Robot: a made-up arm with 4 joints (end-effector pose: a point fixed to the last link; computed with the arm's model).
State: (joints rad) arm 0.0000 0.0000 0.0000 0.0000
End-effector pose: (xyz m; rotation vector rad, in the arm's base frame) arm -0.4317 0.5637 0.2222 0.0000 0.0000 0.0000
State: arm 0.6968 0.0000 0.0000 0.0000
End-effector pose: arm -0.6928 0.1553 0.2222 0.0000 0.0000 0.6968
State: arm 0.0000 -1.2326 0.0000 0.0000
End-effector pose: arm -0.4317 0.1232 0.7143 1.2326 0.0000 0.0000
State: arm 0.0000 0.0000 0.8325 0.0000
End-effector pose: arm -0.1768 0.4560 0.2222 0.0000 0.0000 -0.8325
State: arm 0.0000 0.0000 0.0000 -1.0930
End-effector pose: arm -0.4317 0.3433 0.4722 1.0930 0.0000 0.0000
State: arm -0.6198 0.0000 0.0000 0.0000
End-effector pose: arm -0.0240 0.7096 0.2222 0.0000 0.0000 -0.6198
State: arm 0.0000 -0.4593 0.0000 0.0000
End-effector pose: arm -0.4317 0.4761 0.4671 0.4593 0.0000 0.0000
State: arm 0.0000 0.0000 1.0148 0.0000
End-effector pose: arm -0.1385 0.4069 0.2222 0.0000 0.0000 -1.0148
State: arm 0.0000 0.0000 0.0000 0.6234
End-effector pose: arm -0.4317 0.5371 0.0273 -0.6234 0.0000 0.0000
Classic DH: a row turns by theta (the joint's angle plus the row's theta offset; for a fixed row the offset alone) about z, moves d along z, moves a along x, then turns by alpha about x. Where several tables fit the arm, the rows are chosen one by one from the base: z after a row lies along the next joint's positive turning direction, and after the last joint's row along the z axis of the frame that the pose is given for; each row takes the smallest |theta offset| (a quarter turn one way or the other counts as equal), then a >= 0, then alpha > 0; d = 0 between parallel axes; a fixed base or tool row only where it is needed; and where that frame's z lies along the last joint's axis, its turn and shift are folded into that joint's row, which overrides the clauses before.
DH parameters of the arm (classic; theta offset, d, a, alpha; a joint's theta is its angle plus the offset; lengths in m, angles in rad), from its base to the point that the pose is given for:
joint 1: -1.5708 0.1573 0.0039 1.5708
joint 2: 0 0.4261 -0.2255 1.5708
joint 3: 0 -0.0087 -0.0264 -1.5708
joint 4: 0 0.0056 -0.3157 -1.5708
tool (fixed): 1.5708 0.0562 0 0

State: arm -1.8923 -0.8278 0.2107 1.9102
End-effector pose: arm 0.4787 0.3011 0.0976 -0.5267 1.1602 -1.7158
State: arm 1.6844 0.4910 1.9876 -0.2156
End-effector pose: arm -0.1305 -0.1444 0.2258 0.3391 -0.5070 -0.2452
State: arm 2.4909 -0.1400 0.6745 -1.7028
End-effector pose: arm 0.3025 -0.3864 0.4927 1.1637 1.6094 1.1752
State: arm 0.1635 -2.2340 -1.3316 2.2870
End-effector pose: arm -0.3038 0.0418 0.4688 0.0387 -1.0165 -0.6986
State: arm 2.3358 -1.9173 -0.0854 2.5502
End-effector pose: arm 0.1498 -0.4305 0.2501 -0.2305 -0.7582 2.1872
